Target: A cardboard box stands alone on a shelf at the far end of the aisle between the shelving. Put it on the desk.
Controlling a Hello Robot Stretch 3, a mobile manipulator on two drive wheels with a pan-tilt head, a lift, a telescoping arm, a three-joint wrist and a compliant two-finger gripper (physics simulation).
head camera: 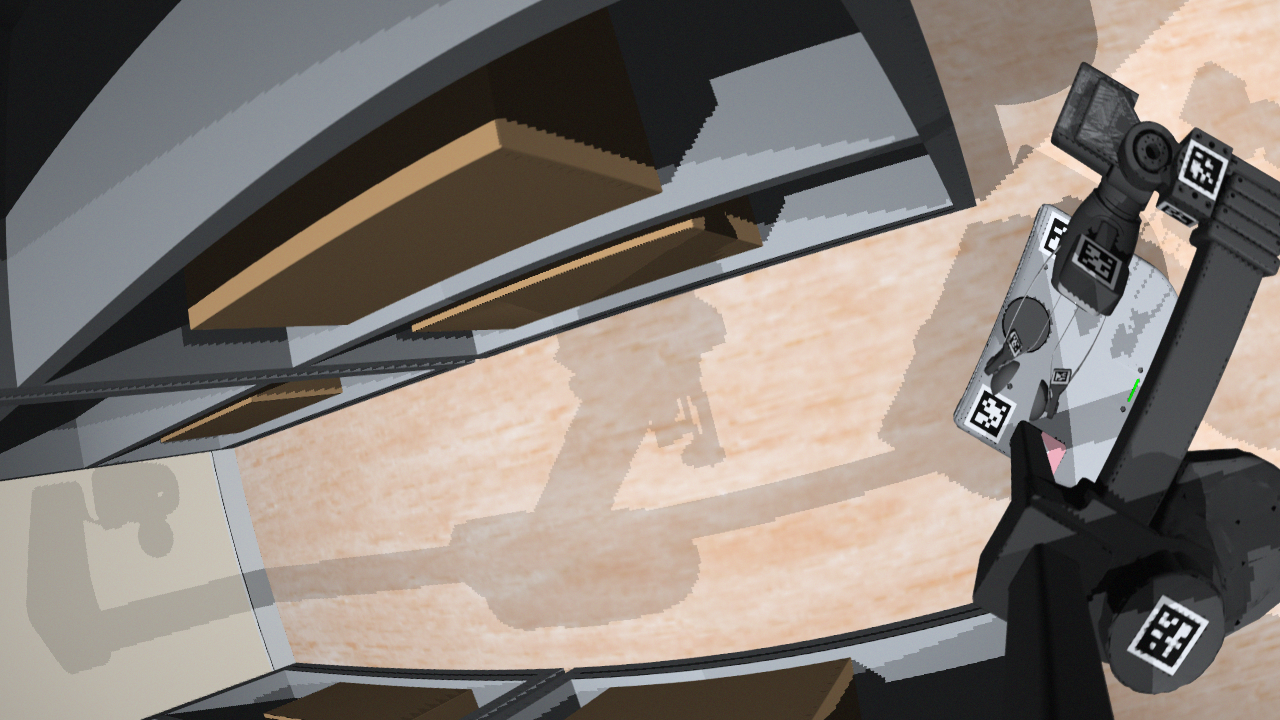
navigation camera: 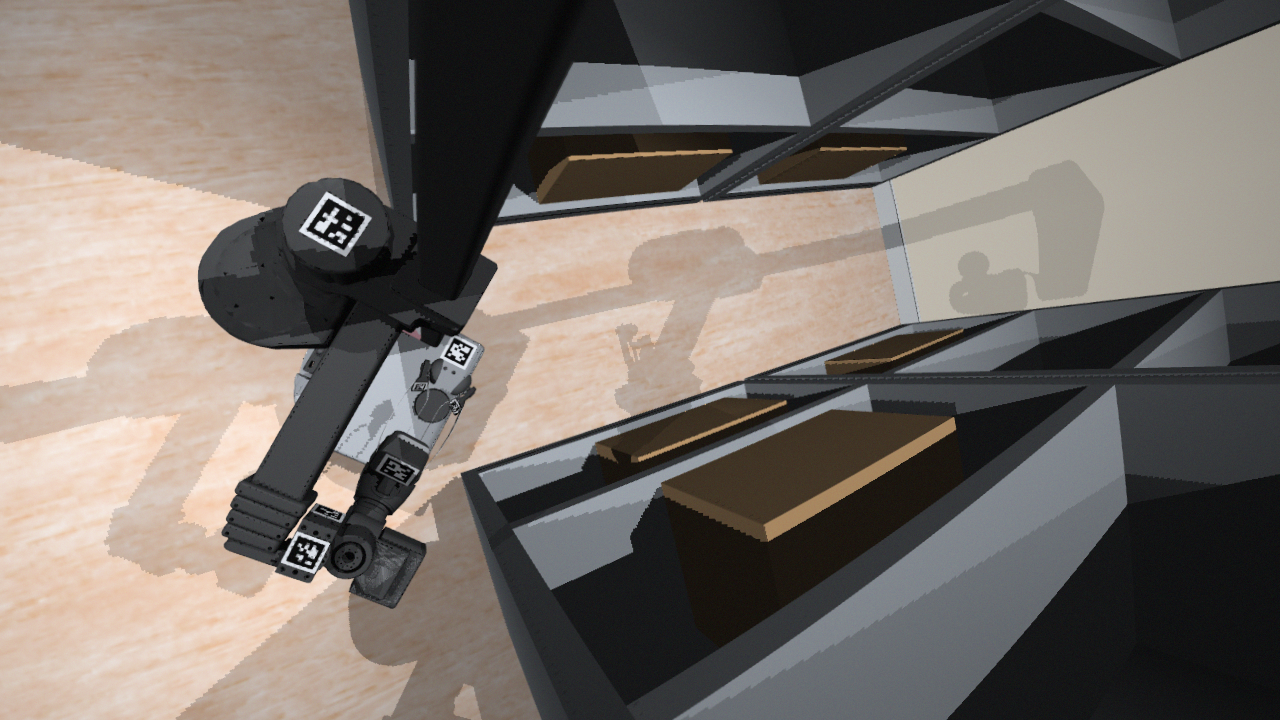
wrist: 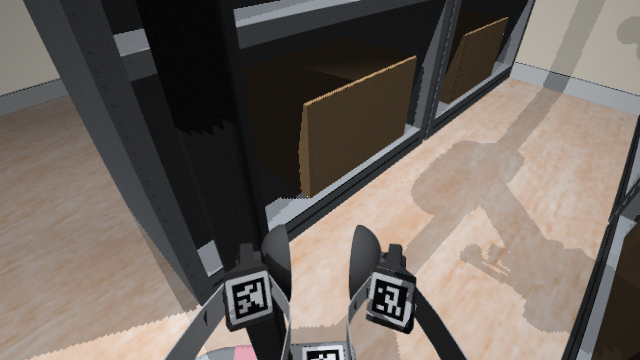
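Pixels of known places: gripper, fingertip midpoint: [head camera: 1012,403] [navigation camera: 454,368]; robot's base at its link origin: [head camera: 1025,325] [navigation camera: 429,401].
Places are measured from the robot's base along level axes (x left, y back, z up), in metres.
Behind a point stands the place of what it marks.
Observation:
My gripper [head camera: 1024,390] @[x 0.077, y 0.007, z 0.501 m] [navigation camera: 447,382] @[x 0.077, y 0.007, z 0.501 m] [wrist: 321,249] @[x 0.077, y 0.007, z 0.501 m] is open, with its two dark fingertips apart and nothing between them. It hangs low over my pale base, beside the arm. Brown cardboard boxes stand in the shelving; I cannot tell whether any is the task's box. A large box [head camera: 420,241] @[x 0.169, y -0.513, z 0.692 m] [navigation camera: 805,465] @[x 0.168, y -0.511, z 0.713 m] stands on an upper shelf. Another box [wrist: 360,135] stands on a low shelf beyond the fingertips in the wrist view, apart from them. The desk does not show in these views.
Grey shelving lines both sides of the aisle, with more boxes [head camera: 268,411] [navigation camera: 640,174] [wrist: 482,60] on low shelves. A cream wall [head camera: 134,573] @[x 1.315, y -1.359, z 0.435 m] [navigation camera: 1118,179] @[x 1.381, y -1.300, z 0.802 m] [wrist: 575,45] closes the far end. My dark mast [navigation camera: 483,116] @[x 0.117, y 0.062, z 1.108 m] [wrist: 200,100] stands close to a shelf unit's end. Shadows cross the floor.

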